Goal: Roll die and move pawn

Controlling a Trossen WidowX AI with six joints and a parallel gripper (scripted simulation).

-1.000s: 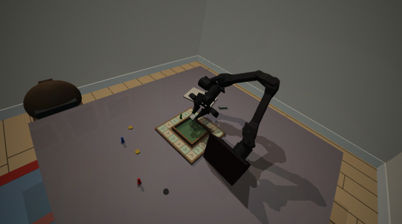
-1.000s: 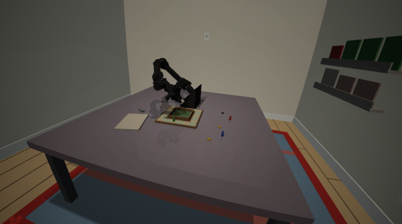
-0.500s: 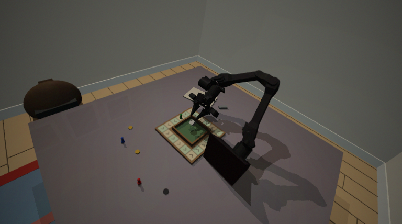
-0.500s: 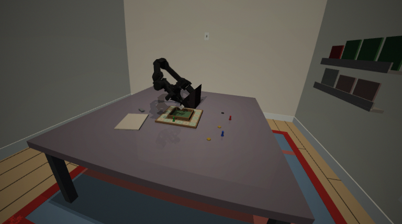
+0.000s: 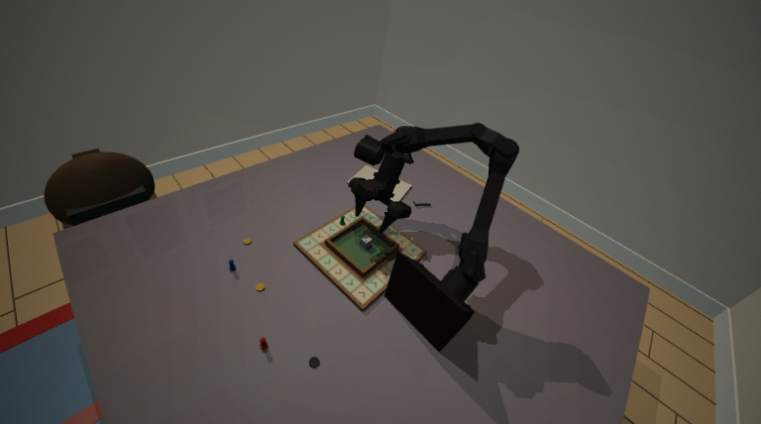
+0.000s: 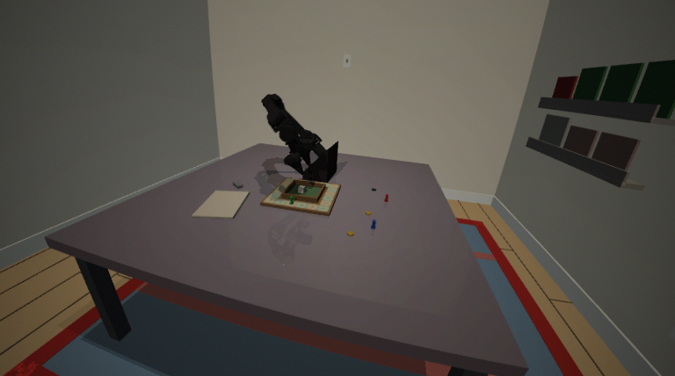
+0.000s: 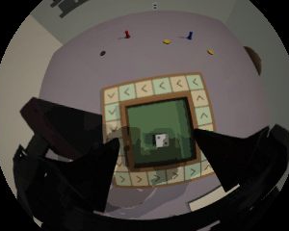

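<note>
The green pawn lies 120 mm ahead of my gripper tip, 30 mm to the right of it and 90 mm below it. Round my gripper tip: grey block 330 mm to the right, 110 mm below; then white die 10 mm ahead, 20 mm to the right, 90 mm below; then green dice tray 10 mm ahead, 110 mm below.
</note>
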